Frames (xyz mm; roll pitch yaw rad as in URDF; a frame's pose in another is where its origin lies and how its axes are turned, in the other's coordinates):
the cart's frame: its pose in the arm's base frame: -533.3 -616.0 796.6 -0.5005 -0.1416 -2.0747
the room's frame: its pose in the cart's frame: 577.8 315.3 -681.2 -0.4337 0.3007 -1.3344
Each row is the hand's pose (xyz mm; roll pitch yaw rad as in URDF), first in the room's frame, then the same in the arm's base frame.
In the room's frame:
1: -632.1 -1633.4 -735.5 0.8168 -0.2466 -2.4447
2: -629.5 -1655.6 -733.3 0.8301 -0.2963 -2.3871
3: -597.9 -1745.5 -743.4 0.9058 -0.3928 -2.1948
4: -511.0 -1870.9 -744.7 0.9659 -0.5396 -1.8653
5: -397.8 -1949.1 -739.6 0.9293 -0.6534 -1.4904
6: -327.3 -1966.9 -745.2 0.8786 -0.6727 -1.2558
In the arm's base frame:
1: 212.6 342.4 -27.4 1.2900 -0.3040 0.2183
2: 218.2 361.1 -16.3 1.3093 -0.3736 0.2465
3: 219.9 451.2 16.2 1.3930 -0.5432 0.3753
4: 183.4 583.8 82.3 1.4461 -0.8103 0.6223
5: 106.0 681.1 141.5 1.3039 -1.0449 1.0155
6: 46.2 719.2 158.5 1.0735 -1.1163 1.3822

